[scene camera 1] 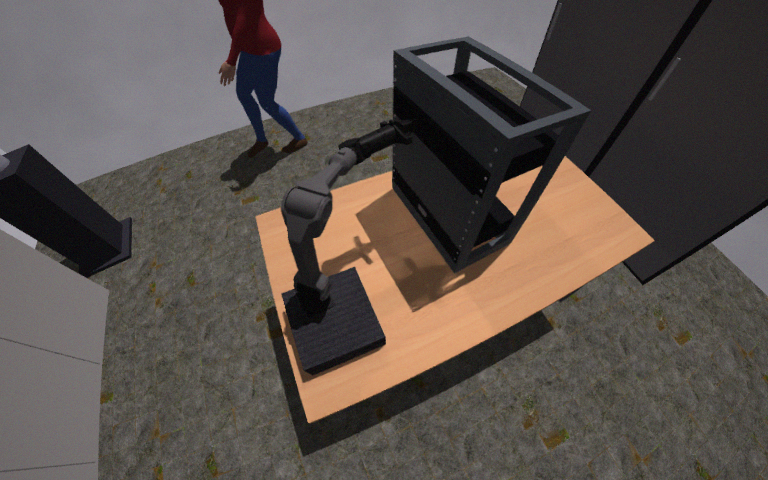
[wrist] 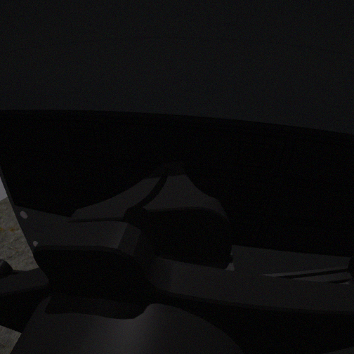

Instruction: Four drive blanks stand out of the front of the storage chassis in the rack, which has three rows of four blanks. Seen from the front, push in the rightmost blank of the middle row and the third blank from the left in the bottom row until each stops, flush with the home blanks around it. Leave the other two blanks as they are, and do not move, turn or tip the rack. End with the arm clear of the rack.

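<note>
The rack (scene camera 1: pixel 546 123) stands upright on the table in the scene view. The storage chassis (scene camera 1: pixel 453 153) (wrist: pixel 290 170) is a very dark band across its front. Single blanks, their rows and how far they stand out cannot be made out in either view. My gripper (scene camera 1: pixel 412 129) (wrist: pixel 175 175) is shut, its fingertips together. It points at the chassis front, near the left end of the band in the scene view. The tips merge with the dark front, so whether they touch a blank is hidden.
The arm stands on a black base plate (scene camera 1: pixel 351 333) on the wooden table (scene camera 1: pixel 481 300). A grey panel (scene camera 1: pixel 433 195) fills the rack front below the chassis. A person (scene camera 1: pixel 257 79) stands behind the table on the left. A dark cabinet (scene camera 1: pixel 679 141) stands behind the rack.
</note>
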